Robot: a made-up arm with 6 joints.
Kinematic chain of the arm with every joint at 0, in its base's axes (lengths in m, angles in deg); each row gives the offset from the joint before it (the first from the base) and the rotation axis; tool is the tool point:
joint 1: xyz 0 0 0.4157 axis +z
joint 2: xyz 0.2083 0 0 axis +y
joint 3: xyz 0 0 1.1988 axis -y
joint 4: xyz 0 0 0.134 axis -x
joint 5: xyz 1.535 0 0 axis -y
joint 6: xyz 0.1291 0 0 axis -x
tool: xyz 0 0 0
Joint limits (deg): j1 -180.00..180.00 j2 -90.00..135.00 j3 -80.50..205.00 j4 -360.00..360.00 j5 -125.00..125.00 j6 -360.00..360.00
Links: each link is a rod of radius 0.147 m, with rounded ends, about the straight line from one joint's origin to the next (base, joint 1, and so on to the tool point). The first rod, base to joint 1, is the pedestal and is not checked.
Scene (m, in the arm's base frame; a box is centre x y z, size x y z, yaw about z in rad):
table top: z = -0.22
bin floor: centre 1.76 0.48 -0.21 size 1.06 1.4 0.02 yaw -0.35
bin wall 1: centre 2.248 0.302 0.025 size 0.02 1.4 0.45 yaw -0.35
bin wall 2: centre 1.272 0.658 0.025 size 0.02 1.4 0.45 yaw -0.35
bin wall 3: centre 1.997 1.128 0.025 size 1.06 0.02 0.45 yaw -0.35
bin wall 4: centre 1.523 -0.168 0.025 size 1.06 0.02 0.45 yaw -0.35
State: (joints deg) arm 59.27 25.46 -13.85 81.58 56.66 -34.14
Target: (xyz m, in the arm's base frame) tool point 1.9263 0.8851 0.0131
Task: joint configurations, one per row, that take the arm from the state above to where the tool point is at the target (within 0.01 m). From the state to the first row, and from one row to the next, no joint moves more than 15 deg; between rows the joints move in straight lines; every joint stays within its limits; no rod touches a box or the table.
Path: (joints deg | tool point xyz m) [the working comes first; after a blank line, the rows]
Joints at the target: 21.92 46.00 -9.06 80.80 53.30 -34.14
Straight joint move there: touches bin wall 2, bin wall 3.

1: 46.80 25.36 -12.63 81.40 56.15 -34.14 | 1.3469 1.5892 0.6281
2: 34.32 25.26 -11.40 81.22 55.65 -34.14 | 1.6745 1.2707 0.6604
3: 21.85 25.15 -10.18 81.04 55.14 -34.14 | 1.9263 0.8851 0.6933
4: 21.88 35.58 -9.62 80.92 54.22 -34.14 | 1.9542 0.8962 0.3540
5: 21.92 46.00 -9.06 80.80 53.30 -34.14 | 1.9262 0.8852 0.0131

